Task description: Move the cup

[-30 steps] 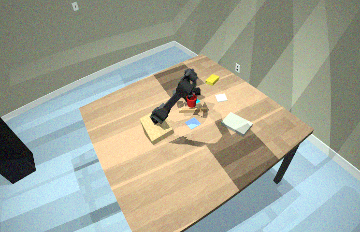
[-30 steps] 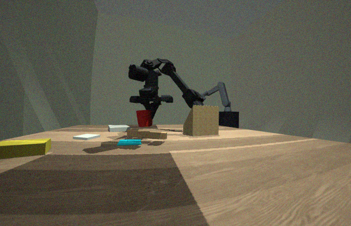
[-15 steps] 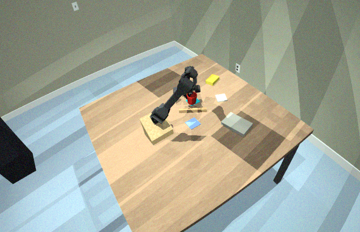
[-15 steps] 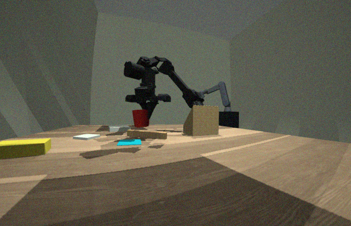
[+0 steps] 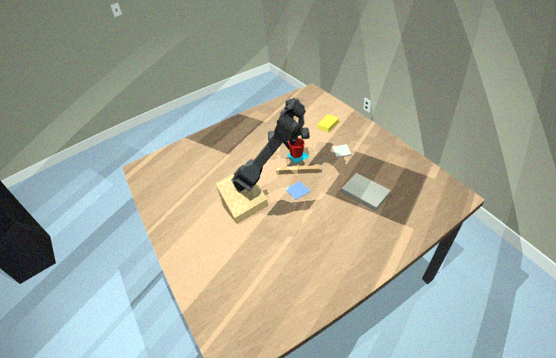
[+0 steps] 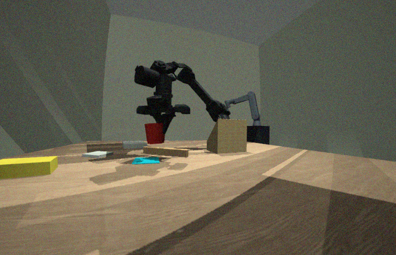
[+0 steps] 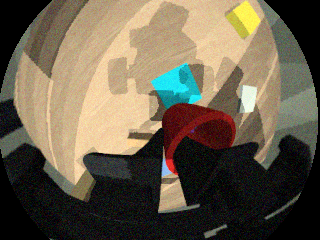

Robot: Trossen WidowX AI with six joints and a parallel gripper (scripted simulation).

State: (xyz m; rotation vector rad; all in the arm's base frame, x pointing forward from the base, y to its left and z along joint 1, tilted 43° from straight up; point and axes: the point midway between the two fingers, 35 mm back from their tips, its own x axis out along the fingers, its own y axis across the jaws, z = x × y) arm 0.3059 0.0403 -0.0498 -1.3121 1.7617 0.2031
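My gripper tip is now 100 mm above the cyan pad, 60 mm short of it and 20 mm to the right of it. The rest, counted from my gripper tip: red cup: 20 mm to the right, 20 mm ahead; wooden bar: 80 mm below, 70 mm to the right, 20 mm behind; light blue pad: 160 mm to the right, 100 mm below, 90 mm behind.
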